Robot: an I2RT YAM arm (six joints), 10 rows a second.
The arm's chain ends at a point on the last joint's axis. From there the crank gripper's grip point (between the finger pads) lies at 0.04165 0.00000 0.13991 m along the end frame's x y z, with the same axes.
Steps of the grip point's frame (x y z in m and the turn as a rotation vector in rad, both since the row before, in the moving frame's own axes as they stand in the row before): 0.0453 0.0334 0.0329 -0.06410 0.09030 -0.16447; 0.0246 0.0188 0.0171 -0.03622 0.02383 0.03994; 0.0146 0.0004 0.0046 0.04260 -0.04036 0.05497; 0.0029 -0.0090 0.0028 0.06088 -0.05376 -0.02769
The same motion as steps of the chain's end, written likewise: 0.0327 0.0325 0.0373 -0.06410 0.09030 -0.16447; 0.0214 0.0120 0.0183 -0.03622 0.02383 0.03994; 0.0202 0.0043 0.0031 0.04260 -0.04036 0.05497; 0.0106 0.0006 0.0011 0.06088 -0.05376 -0.02769
